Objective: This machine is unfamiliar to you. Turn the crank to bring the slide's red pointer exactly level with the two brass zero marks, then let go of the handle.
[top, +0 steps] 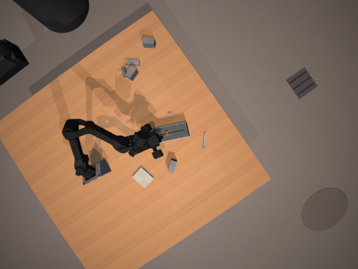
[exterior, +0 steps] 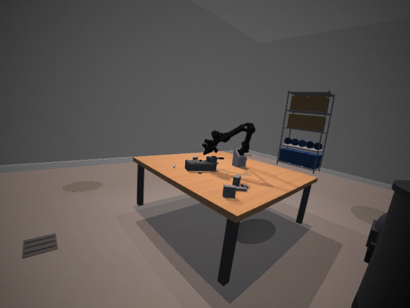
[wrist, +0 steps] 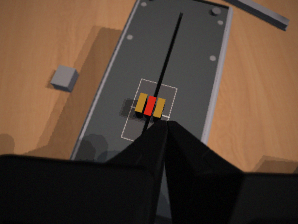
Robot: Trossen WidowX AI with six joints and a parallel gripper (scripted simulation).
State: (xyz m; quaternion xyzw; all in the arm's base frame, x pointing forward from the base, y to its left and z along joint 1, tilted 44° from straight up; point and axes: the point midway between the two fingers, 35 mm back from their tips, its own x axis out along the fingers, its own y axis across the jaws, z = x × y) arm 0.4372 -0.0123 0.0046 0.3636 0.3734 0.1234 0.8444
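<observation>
My gripper tip is now 3 cm short of the red pointer, 1 cm to the right of it and 5 cm above it. The rest, counted from my gripper tip: small grey cube (9 cm ahead, 10 cm to the left, 12 cm below); thin grey bar (20 cm ahead, 14 cm to the right, 13 cm below); dark crank handle (14 cm behind, 8 cm to the left, 2 cm below).
</observation>
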